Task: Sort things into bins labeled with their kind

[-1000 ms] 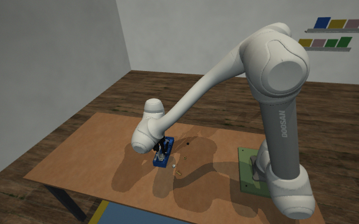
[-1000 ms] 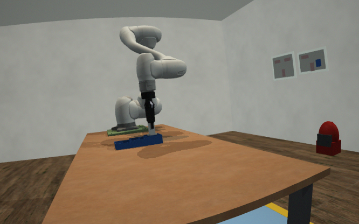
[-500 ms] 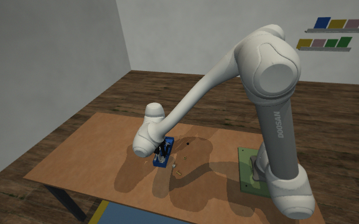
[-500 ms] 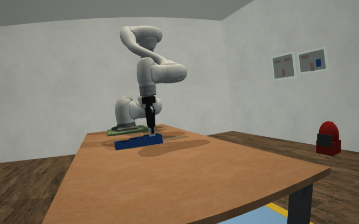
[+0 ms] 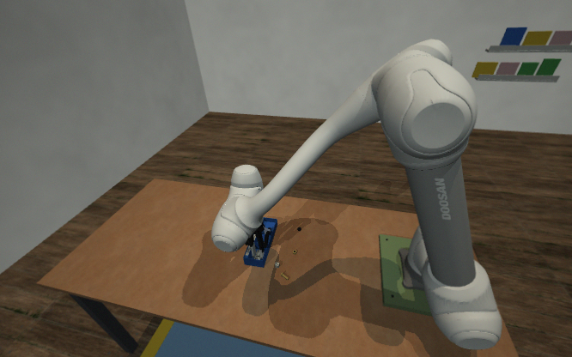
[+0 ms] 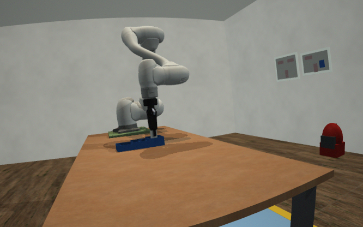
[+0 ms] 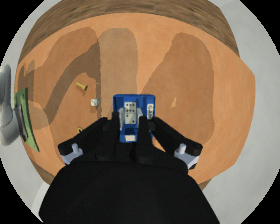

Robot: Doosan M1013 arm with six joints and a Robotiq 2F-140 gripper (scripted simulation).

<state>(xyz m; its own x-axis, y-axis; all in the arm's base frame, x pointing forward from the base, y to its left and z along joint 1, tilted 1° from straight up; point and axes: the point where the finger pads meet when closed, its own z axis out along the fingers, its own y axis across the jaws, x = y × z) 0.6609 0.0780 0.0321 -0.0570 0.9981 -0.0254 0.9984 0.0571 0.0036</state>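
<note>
My hand is 3 cm above the white flat part. Round my hand: brass bolt 13 cm behind, 6 cm to the left, 4 cm below; then long blue bin 1 cm ahead, 8 cm to the right, 3 cm below; then brass nut 14 cm behind, 6 cm to the right, 5 cm below.
</note>
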